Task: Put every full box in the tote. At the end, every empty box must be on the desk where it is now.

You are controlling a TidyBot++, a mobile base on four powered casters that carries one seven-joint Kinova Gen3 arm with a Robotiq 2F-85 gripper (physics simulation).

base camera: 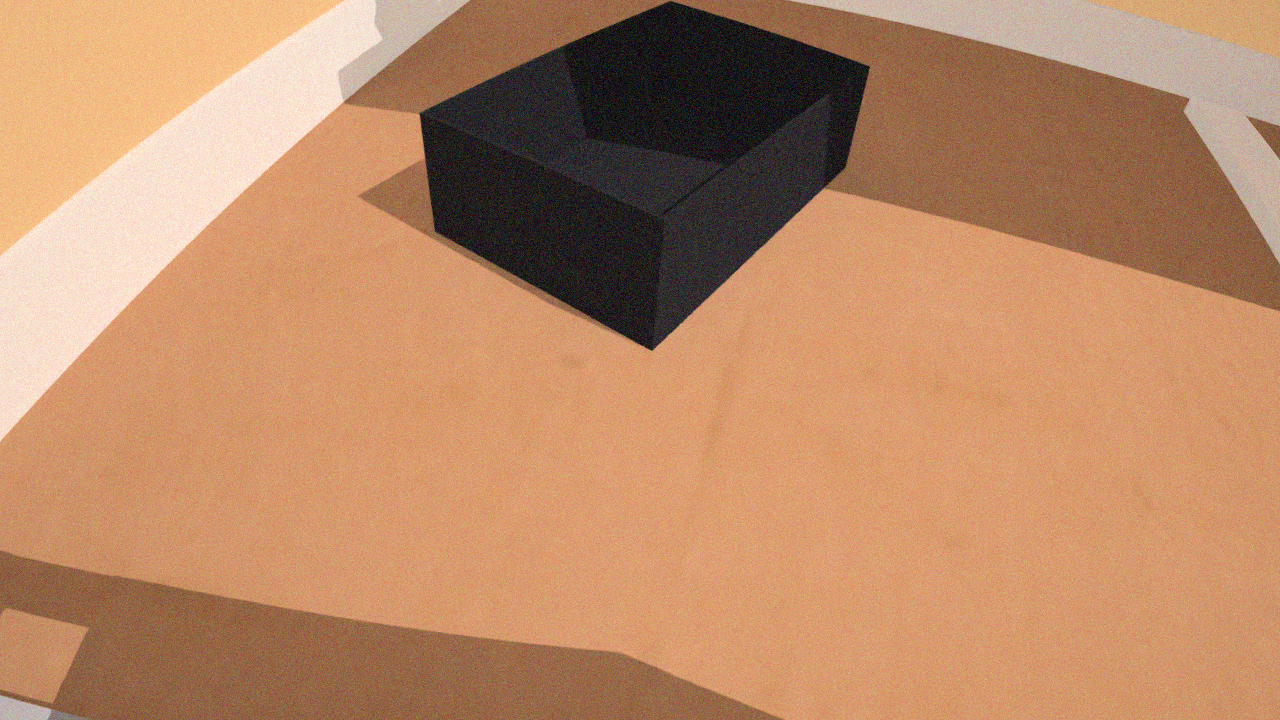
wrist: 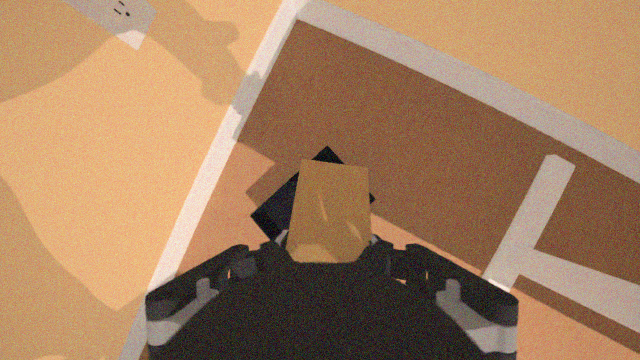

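Observation:
The black open-topped tote (base camera: 546, 197) (wrist: 275, 207) stands on the brown floor, at the upper middle of the base camera view. The part of its inside that shows in the base camera view holds no box. My gripper (wrist: 325, 239) is shut on a tan box (wrist: 332, 205) in the wrist view. The box hangs above the tote and covers much of it in that view. Whether the held box is full cannot be seen. The gripper does not show in the base camera view. The desk and other boxes do not show in either view.
White wall strips (base camera: 152, 179) (wrist: 200, 185) run along the left of the tote and across the back. A pale beam (base camera: 1239, 170) (wrist: 532, 215) stands to the right. A grey plate with small black marks (wrist: 112, 15) is at the wrist view's upper left. Shadows cross the floor.

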